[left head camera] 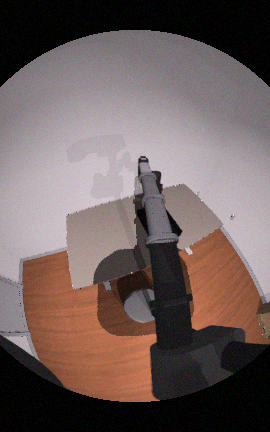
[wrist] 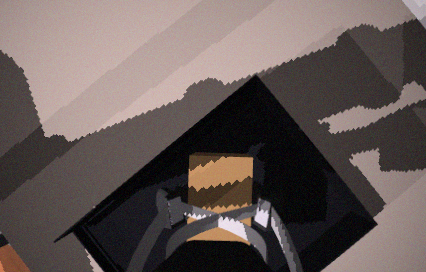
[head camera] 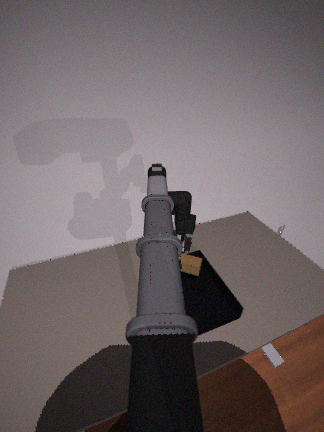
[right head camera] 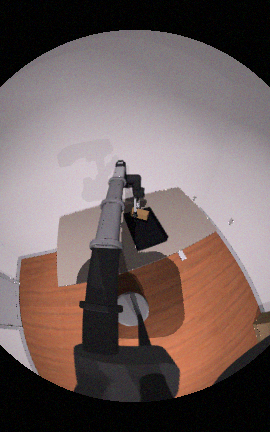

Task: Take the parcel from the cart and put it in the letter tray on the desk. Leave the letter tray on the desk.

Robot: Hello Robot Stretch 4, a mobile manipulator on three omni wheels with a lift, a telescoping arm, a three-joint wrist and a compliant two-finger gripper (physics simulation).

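Frame: origin at the robot's base, x down, y left, z ahead, level; millimetres.
Seen in the pictures: gripper, fingertip midpoint: (wrist: 219, 196) (head camera: 179, 263) (right head camera: 136, 213); robot's base at its link origin: (left head camera: 142, 304) (right head camera: 130, 307).
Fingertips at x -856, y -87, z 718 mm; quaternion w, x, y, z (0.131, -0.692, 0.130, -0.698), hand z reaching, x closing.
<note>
Pixels of each thing's top centre, then the offset from my fingertips to it. Level surfaces: height alone.
- tan box-shaped parcel at its top centre: (wrist: 218, 235) (head camera: 185, 258) (right head camera: 139, 210) dy -23, dx -35, dz -9 mm
- black letter tray at its top centre: (wrist: 212, 235) (head camera: 193, 283) (right head camera: 144, 223) (left head camera: 158, 219) dy -64, dx +94, dz -35 mm
- beige desk at its surface level: dx +164 mm
- wood floor at its surface level: dx +883 mm
The tan box-shaped parcel (head camera: 191, 265) (right head camera: 140, 214) (wrist: 220, 172) is between the two fingers of my gripper (right head camera: 136, 208) (wrist: 219, 196), which is shut on it. The black letter tray (head camera: 216, 302) (left head camera: 174, 224) (right head camera: 150, 234) (wrist: 295, 175) lies on the beige desk (head camera: 65, 300) (left head camera: 90, 240) (right head camera: 75, 240) (wrist: 100, 40). The parcel is over the tray's far part in the head view; its height above the tray floor is hard to judge. The arm hides part of the tray in the head view and left head view. The cart cannot be made out for certain.
A wall (head camera: 240, 100) stands behind the desk. A grey round object (left head camera: 140, 305) (right head camera: 134, 308) is on the wood floor (left head camera: 75, 350) (right head camera: 220, 300) before the desk. A brown object (left head camera: 265, 320) (right head camera: 262, 327) shows at the right edge. A pale strip (head camera: 273, 355) is by the desk's front edge.
</note>
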